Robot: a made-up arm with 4 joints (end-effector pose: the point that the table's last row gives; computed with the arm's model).
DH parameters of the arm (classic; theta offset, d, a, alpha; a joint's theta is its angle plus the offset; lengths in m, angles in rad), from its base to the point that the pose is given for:
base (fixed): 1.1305 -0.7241 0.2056 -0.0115
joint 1: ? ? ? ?
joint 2: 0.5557 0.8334 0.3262 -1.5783
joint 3: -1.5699 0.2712 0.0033 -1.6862
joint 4: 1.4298 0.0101 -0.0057 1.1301
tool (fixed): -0.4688 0.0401 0 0
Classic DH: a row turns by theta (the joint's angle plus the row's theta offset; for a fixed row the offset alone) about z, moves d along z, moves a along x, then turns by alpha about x.
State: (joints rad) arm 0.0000 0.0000 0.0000 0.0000
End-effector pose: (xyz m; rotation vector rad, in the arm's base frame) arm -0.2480 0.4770 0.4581 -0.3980 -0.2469 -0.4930
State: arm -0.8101 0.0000 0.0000 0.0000
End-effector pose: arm 0.0590 0.6226 0.4605 -0.4829 -0.0763 -1.2888
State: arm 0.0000 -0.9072 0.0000 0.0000
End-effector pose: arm 0.1263 0.6046 0.4581 -0.5010 -0.0510 -1.3822
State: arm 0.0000 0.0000 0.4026 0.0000
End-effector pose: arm -0.2493 0.4897 0.4439 -0.7771 -0.3917 -0.4557
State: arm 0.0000 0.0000 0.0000 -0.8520
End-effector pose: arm -0.2706 0.4770 0.4378 -0.1664 -1.0688 -0.6433
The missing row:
joint 1: 0 0.3125 -0.0337 0.0115
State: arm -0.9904 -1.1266 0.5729 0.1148
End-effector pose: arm 0.4953 0.2721 0.4419 -0.9858 0.8887 -2.3144
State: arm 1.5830 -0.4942 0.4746 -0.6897
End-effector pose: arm -0.3366 0.0383 0.4265 0.0233 -1.2759 0.5438
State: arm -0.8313 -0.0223 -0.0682 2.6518
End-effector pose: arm 0.1041 0.5957 0.4017 0.3064 2.3199 0.0124
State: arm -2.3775 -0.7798 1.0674 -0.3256
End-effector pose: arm 0.3807 -0.1183 0.4166 1.2122 -1.7121 2.0415
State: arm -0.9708 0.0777 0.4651 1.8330
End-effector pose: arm 0.1236 0.5877 0.4168 -0.3181 1.8904 -0.9715
